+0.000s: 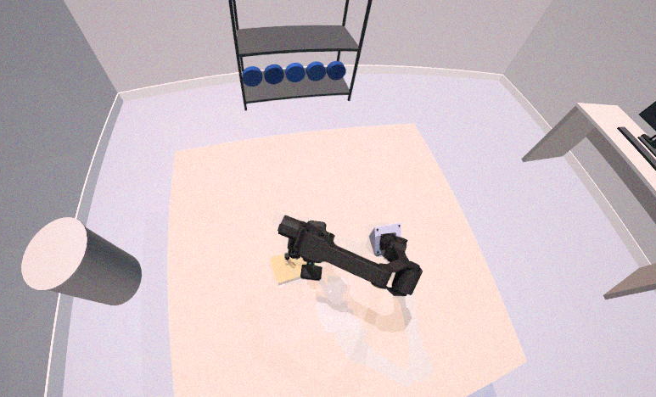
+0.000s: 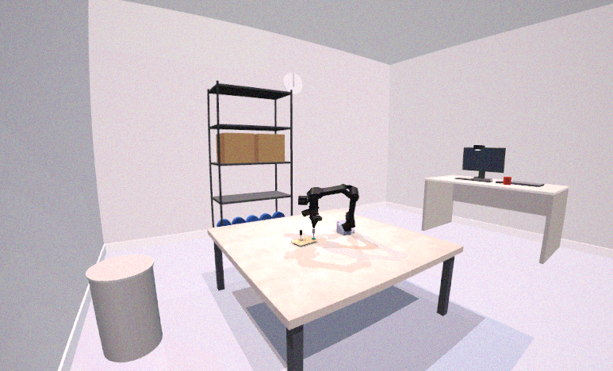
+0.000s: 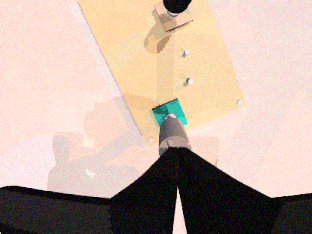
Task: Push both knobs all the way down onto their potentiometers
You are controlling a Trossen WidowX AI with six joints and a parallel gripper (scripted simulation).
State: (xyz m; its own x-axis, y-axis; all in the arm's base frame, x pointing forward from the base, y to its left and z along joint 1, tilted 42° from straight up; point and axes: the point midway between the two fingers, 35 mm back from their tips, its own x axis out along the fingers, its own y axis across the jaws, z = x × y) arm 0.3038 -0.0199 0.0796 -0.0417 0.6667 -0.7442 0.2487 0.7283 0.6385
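The dark knob lies 80 mm ahead of my gripper tip, 20 mm to the right of it and 30 mm below it.
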